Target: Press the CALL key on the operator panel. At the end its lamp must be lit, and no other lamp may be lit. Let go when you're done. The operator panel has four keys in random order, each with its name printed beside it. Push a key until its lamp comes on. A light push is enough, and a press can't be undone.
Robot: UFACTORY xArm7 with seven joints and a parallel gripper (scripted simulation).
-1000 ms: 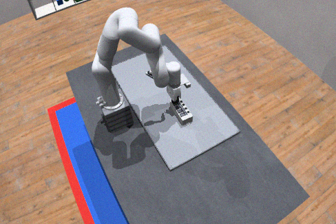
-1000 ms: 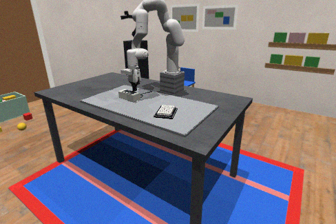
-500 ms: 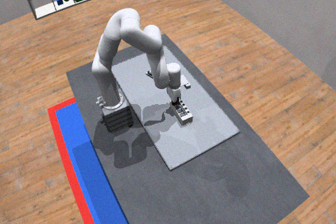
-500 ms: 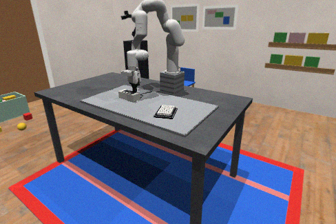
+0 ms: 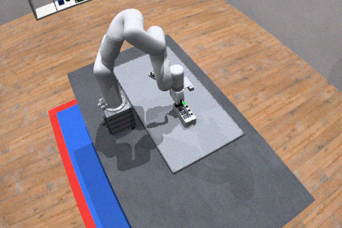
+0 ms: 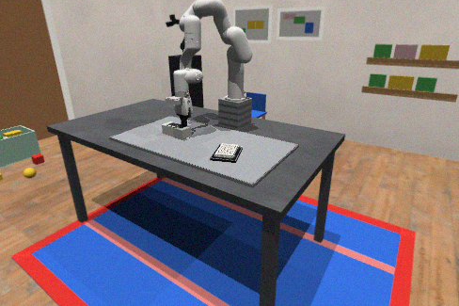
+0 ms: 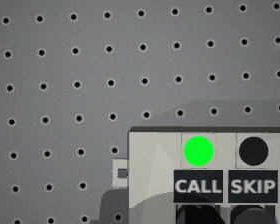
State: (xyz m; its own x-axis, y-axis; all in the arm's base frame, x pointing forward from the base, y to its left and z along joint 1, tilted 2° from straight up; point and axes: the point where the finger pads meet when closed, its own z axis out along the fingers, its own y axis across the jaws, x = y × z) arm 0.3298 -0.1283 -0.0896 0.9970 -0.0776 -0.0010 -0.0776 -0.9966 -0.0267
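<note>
My gripper is now 50 mm to the left of the operator panel, 30 mm above it and 10 mm short of it.
</note>
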